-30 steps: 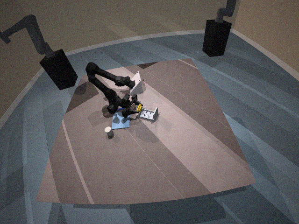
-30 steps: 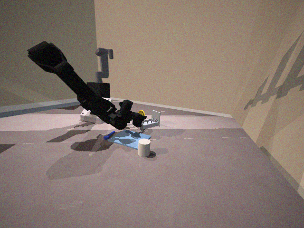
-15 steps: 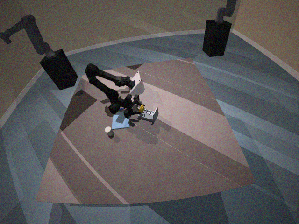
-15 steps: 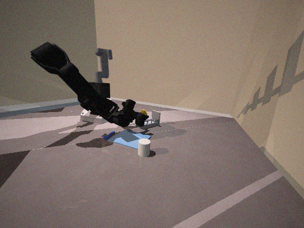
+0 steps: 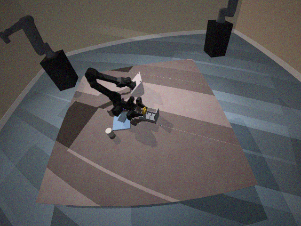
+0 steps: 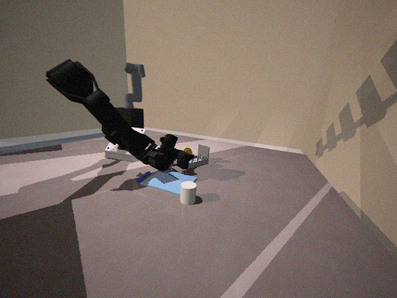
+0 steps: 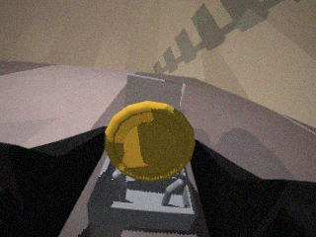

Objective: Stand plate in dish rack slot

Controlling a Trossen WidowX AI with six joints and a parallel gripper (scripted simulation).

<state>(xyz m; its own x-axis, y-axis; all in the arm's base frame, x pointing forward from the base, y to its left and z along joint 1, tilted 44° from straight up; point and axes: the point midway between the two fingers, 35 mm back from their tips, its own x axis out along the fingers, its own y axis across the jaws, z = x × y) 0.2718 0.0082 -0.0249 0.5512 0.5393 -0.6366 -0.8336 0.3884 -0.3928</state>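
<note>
My gripper tip is now 10 mm to the left of the yellow plate. The rest, counted from my gripper tip: small blue spoon (110 mm behind, 200 mm to the right, 50 mm below); then cream cup (90 mm ahead, 270 mm to the right, 30 mm below); then grey dish rack (10 mm ahead, 20 mm to the left, 30 mm below).
</note>
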